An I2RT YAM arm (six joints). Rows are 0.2 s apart.
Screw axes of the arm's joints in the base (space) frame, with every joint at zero. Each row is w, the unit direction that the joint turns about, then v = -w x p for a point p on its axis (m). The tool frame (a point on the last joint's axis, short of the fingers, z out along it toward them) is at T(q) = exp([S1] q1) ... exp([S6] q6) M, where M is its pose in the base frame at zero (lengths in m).
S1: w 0 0 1 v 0 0 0
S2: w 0 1 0 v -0.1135 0 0.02
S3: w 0 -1 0 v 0.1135 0 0.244
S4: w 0 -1 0 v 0.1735 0 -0.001
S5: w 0 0 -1 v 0 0.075 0
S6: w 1 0 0 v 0 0.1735 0
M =
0 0 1 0.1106
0 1 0 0
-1 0 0 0.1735
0 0 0 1
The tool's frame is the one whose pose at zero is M.
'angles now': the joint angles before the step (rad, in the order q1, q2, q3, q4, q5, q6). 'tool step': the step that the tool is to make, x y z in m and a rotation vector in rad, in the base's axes. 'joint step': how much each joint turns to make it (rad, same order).
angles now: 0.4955, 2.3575, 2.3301, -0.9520, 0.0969, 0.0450
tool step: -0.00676, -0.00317, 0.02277, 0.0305, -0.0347, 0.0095
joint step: -0.0001, -0.0458, 0.0015, -0.0021, -0.0140, -0.0019
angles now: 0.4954, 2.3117, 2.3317, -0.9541, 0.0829, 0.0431
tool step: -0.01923, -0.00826, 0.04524, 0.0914, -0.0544, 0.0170
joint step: 0.0000, -0.1076, -0.0200, 0.0025, -0.0531, 0.0212
